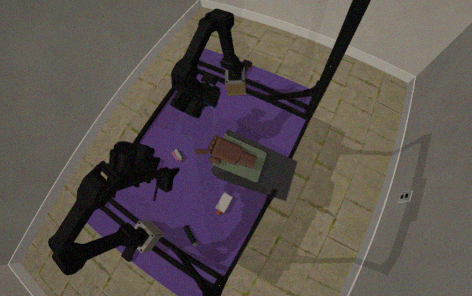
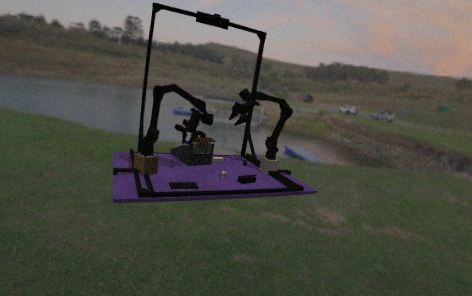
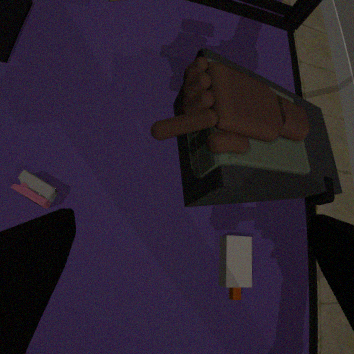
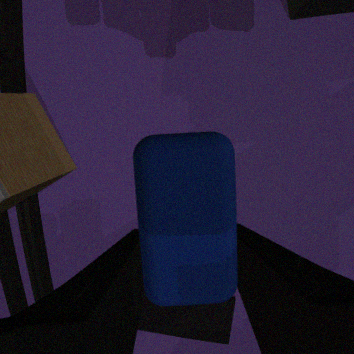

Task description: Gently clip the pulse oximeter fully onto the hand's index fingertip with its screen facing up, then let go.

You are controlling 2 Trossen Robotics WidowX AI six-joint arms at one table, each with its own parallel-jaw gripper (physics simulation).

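Places are measured from the left arm's base along level axes (x ahead, y left, z up), in metres.
Where they show: left gripper, fingertip midpoint: (image 1: 169, 164) (image 2: 231, 122) (image 3: 194, 223); right gripper, fingertip midpoint: (image 2: 185, 144) (image 4: 186, 236); left arm's base at its link origin: (image 1: 140, 236) (image 2: 270, 158); right arm's base at its link origin: (image 1: 235, 75) (image 2: 146, 154).
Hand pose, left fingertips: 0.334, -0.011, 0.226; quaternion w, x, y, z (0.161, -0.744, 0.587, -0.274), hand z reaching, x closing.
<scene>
Things, the pixels of their top centre, and the offset from my left fingertips, as dx, dy, dz. "spot": a spot on its surface instead.
- green pad at a spot on its surface: (image 1: 252, 173) spot: +0.172, -0.210, -0.222
- blue pulse oximeter at its top centre: (image 4: 175, 241) +0.308, +0.104, -0.124
- white piece at a spot on its surface: (image 3: 35, 187) (image 1: 177, 154) spot: +0.047, +0.146, -0.300
- white box with an orange tip, top centre: (image 3: 238, 267) (image 1: 222, 204) -0.005, -0.176, -0.303
- block at a spot on its surface: (image 1: 282, 173) spot: +0.259, -0.311, -0.286
- black cylinder at its top centre: (image 1: 189, 236) -0.207, -0.143, -0.304
A brown model hand (image 1: 229, 152) (image 3: 246, 105) (image 2: 203, 141) lies on a green pad (image 1: 252, 173) atop a grey block, and its index finger (image 1: 202, 151) (image 3: 168, 128) points out over the purple mat. My right gripper (image 1: 209, 100) (image 4: 186, 236) (image 2: 188, 130) is shut on the blue pulse oximeter (image 4: 186, 214) (image 1: 213, 104). It holds the oximeter above the mat, well away from the fingertip and near its own arm base. My left gripper (image 1: 167, 179) (image 2: 235, 113) is open and empty, hovering above the mat in front of the hand.
A small pink and white piece (image 1: 176, 155) (image 3: 35, 187) lies beyond the fingertip. A white box with an orange tip (image 1: 224, 202) (image 3: 235, 261) lies below the block (image 1: 282, 173). A black cylinder (image 1: 191, 235) lies near the left arm's base. A black frame (image 1: 337, 50) surrounds the mat.
</scene>
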